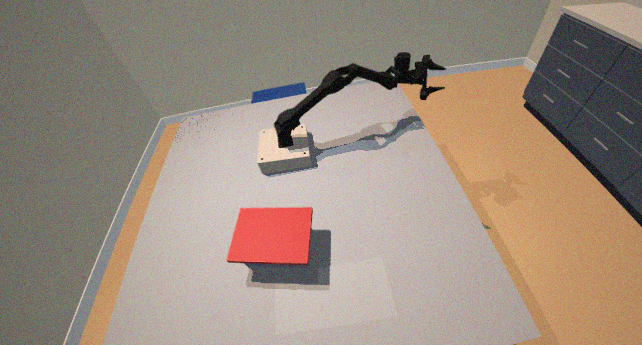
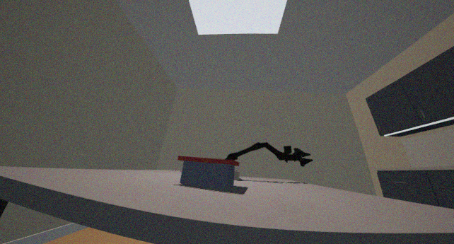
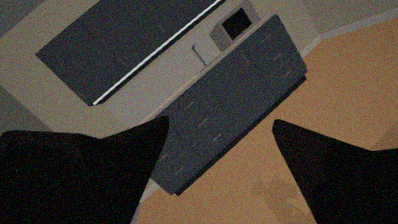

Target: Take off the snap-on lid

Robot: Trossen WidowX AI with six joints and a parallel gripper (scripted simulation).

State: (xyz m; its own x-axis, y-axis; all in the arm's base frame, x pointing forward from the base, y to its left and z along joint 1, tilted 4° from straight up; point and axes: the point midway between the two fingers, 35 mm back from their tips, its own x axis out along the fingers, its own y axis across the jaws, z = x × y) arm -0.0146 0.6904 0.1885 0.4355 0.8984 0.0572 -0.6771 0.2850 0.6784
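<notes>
Right now my gripper tip is 450 mm short of the red lid, 820 mm to the left of it and 100 mm above it. The rest, counted from my gripper tip: blue-grey storage box: 450 mm ahead, 820 mm to the right, 150 mm below.
</notes>
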